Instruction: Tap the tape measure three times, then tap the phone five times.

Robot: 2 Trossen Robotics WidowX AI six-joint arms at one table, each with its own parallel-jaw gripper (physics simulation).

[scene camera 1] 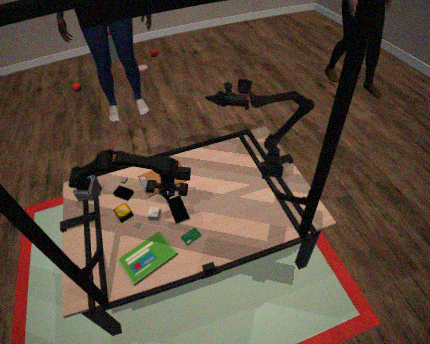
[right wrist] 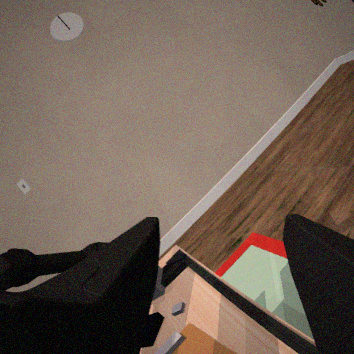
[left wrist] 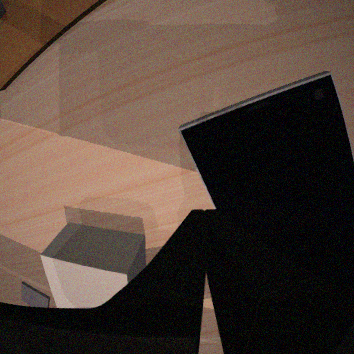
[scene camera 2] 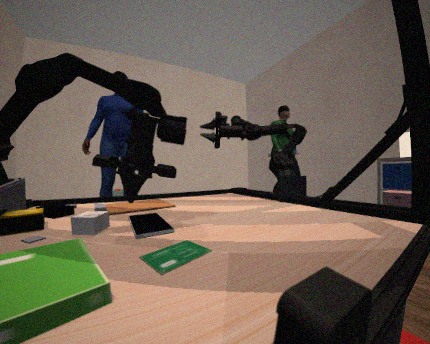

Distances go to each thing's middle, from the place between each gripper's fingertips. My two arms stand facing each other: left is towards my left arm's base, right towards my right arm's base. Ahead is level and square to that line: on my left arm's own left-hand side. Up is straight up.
The black phone (scene camera 2: 145,225) lies 4 cm to the right of my left hand, 4 cm below it and 4 cm behind it. Round my left hand: white-grey block (scene camera 2: 91,222) 7 cm to the left, 6 cm behind, 3 cm below; then brown board (scene camera 2: 118,208) 18 cm ahead, 4 cm below, 3 cm to the left.
The brown board lies 220 mm behind my right hand, 270 mm to the left of it and 310 mm below it. From my right hand the other things lie so: white-grey block: 450 mm behind, 310 mm to the left, 300 mm below; black phone: 430 mm behind, 200 mm to the left, 320 mm below.
